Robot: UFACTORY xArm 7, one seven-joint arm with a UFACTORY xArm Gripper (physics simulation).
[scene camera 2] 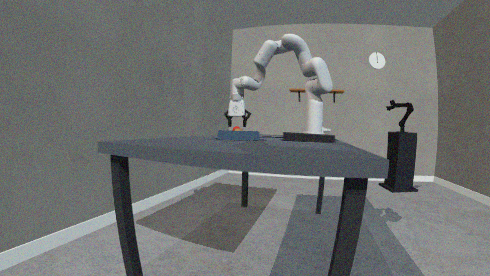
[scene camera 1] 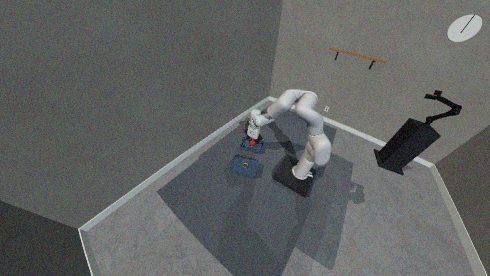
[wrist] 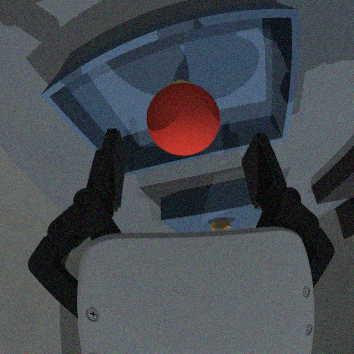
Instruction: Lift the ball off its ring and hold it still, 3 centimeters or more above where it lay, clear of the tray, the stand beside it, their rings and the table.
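Where they show: gripper, between the fingertips: (scene camera 2: 237, 126) (scene camera 1: 252, 141) (wrist: 187, 143); arm's base, origin of its link: (scene camera 2: 313, 134) (scene camera 1: 299, 172).
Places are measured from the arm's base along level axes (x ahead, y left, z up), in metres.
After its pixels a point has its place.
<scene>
The red ball (scene camera 1: 252, 143) {x 0.440, y -0.088, z 0.020 m} (scene camera 2: 236, 129) (wrist: 183, 119) {x 0.448, y -0.124, z 0.026 m} rests in the blue tray (scene camera 1: 260, 148) {x 0.370, y -0.115, z -0.030 m} (wrist: 245, 96) {x 0.387, y -0.101, z -0.030 m}; a sliver of its gold ring shows at the ball's edge in the wrist view. My gripper (scene camera 1: 253, 139) {x 0.446, y -0.107, z 0.030 m} (scene camera 2: 237, 125) {x 0.446, y -0.107, z 0.030 m} (wrist: 187, 143) {x 0.446, y -0.107, z 0.030 m} is open and empty, pointing down. Its fingertips are close above the ball, one towards each side of it in scene camera 2. The blue stand (scene camera 1: 238, 170) {x 0.415, y 0.205, z 0.008 m} (scene camera 2: 238, 135) {x 0.380, y 0.206, z -0.011 m} (wrist: 187, 224) {x 0.455, y 0.138, z 0.009 m} is beside the tray and bears an empty gold ring (wrist: 221, 227) {x 0.389, y 0.155, z 0.016 m}. In scene camera 2 the stand hides the tray and the ball's lower part.
The tray and stand are on the dark grey table (scene camera 1: 200, 195) {x 0.549, y 0.481, z -0.033 m} (scene camera 2: 240, 155) {x 0.283, y 0.718, z -0.037 m}. The arm's dark base plate (scene camera 1: 287, 182) {x 0.066, y 0.131, z 0.006 m} (scene camera 2: 308, 137) {x 0.050, y 0.143, z -0.013 m} is to the right of them. A black pedestal (scene camera 1: 407, 145) (scene camera 2: 401, 160) with a small black arm stands away from the table.
</scene>
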